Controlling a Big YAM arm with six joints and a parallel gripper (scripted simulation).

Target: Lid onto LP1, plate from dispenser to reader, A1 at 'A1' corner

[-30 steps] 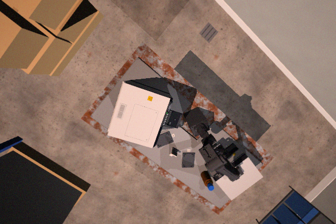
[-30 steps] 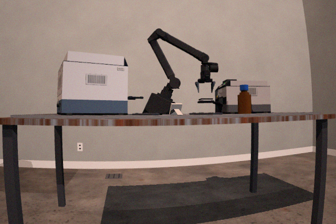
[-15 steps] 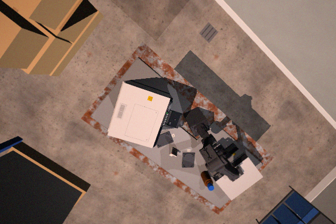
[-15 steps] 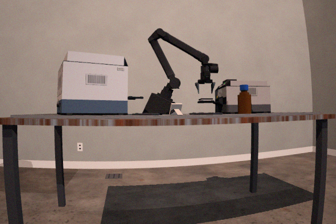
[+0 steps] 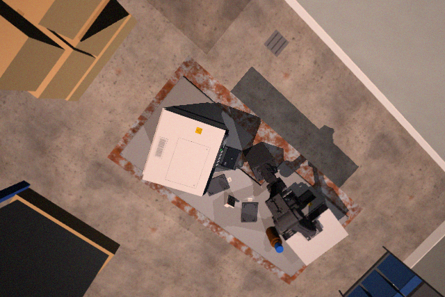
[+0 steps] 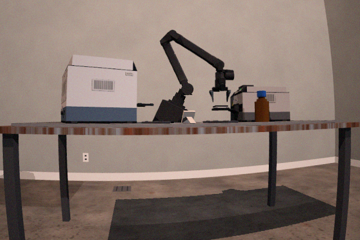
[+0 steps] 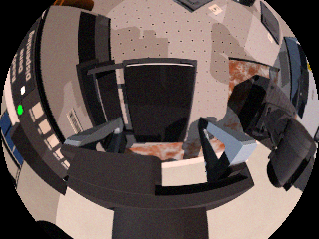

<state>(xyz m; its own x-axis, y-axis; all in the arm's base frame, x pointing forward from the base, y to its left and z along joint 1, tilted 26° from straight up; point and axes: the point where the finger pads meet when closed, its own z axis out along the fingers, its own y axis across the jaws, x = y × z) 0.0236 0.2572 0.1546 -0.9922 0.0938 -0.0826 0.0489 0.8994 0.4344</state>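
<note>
Now: the plate lid 40 mm below my hand. From my hand the other things lie so: brown capped bottle: 270 mm ahead, 200 mm to the left, 30 mm below; then white well plate: 40 mm below.
</note>
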